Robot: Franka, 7 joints.
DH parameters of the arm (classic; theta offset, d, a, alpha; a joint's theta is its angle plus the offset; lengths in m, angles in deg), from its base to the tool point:
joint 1: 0 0.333 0 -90
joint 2: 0 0 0 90
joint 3: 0 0.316 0.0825 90
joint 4: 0 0 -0.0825 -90
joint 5: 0 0.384 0 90
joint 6: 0 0 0.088 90
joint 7: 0 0.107 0 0
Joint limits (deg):
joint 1: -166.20..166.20
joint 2: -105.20..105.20
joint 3: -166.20..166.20
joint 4: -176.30..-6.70
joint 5: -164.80..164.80
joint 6: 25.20..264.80
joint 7: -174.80..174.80
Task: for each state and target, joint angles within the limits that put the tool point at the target. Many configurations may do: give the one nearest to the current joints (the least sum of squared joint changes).
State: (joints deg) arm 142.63 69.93 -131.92 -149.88 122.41 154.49 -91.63
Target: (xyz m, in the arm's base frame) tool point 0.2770 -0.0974 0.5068
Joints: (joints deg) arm 129.43 64.96 -143.06 -161.49 122.33 158.97 -91.63
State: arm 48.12 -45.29 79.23 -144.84 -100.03 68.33 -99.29
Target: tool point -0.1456 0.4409 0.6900
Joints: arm 34.81 -35.06 67.48 -117.93 -108.39 75.82 -99.29
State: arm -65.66 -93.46 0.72 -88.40 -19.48 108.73 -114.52
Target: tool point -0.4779 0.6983 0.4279
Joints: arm -56.81 -105.20 -3.16 -34.79 -19.60 140.04 -114.52
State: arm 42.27 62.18 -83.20 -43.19 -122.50 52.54 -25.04
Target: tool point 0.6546 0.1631 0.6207
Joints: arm 38.77 70.59 -79.15 -49.14 -119.70 45.48 -25.04
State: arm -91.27 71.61 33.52 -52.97 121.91 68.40 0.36
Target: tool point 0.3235 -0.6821 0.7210
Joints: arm -79.59 51.19 40.25 -32.48 134.12 111.20 0.36
